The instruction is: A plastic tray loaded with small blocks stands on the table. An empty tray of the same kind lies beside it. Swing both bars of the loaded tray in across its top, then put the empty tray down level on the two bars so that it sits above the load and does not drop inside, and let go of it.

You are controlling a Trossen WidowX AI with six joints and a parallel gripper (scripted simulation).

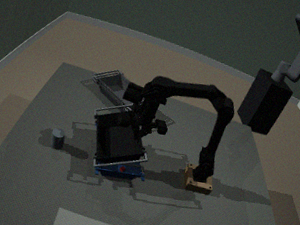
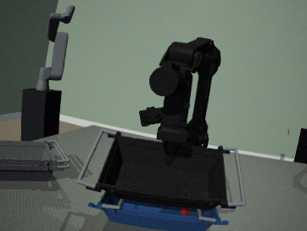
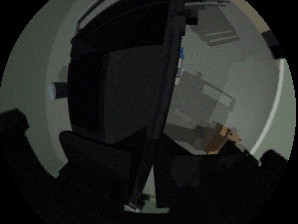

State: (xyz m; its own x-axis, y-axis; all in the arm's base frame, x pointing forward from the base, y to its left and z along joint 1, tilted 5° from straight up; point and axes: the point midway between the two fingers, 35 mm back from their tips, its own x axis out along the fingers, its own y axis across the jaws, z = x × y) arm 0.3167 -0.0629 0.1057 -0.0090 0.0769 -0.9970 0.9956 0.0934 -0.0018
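Now: gripper tip 80 mm short of the black tray and 10 mm to the right of it. The rest, counted from my gripper tip: red block (120 mm below, 70 mm to the left, 20 mm ahead).
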